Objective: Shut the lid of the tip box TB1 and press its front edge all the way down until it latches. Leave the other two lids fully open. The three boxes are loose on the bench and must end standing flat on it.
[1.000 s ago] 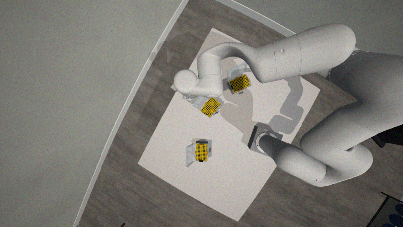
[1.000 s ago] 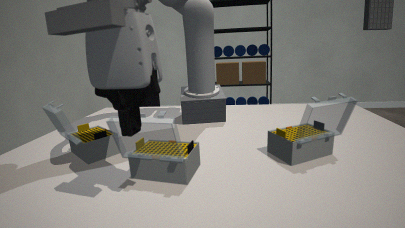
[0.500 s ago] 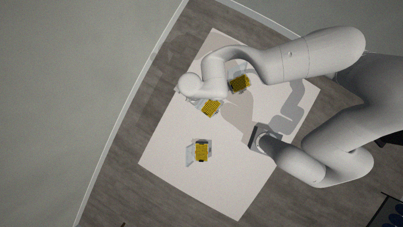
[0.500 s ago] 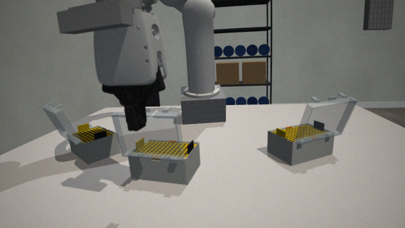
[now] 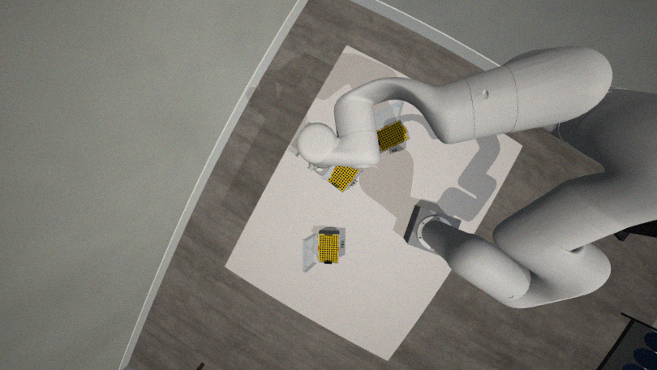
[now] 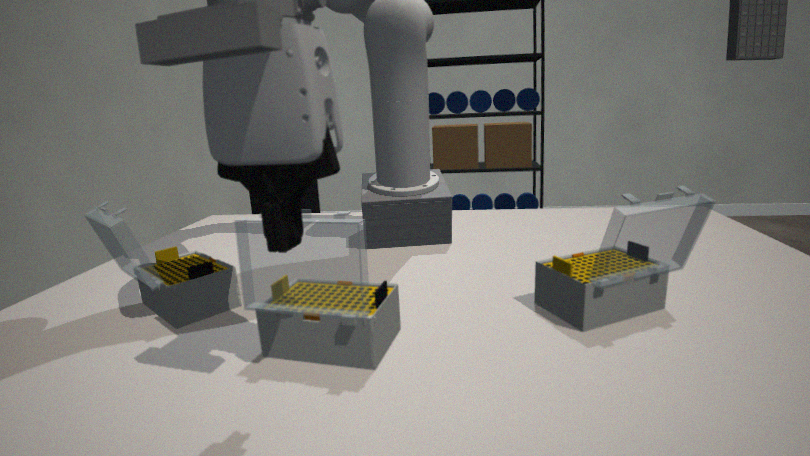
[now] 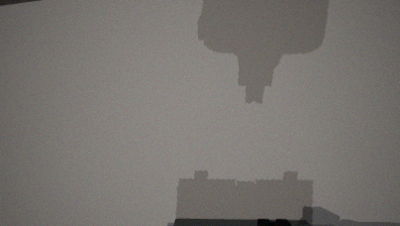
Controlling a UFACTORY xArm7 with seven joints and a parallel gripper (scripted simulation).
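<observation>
Now: hand 3 cm past the box lid and 4 cm above it. Round my hand: box (10 cm behind, 24 cm to the right, 8 cm below).
</observation>
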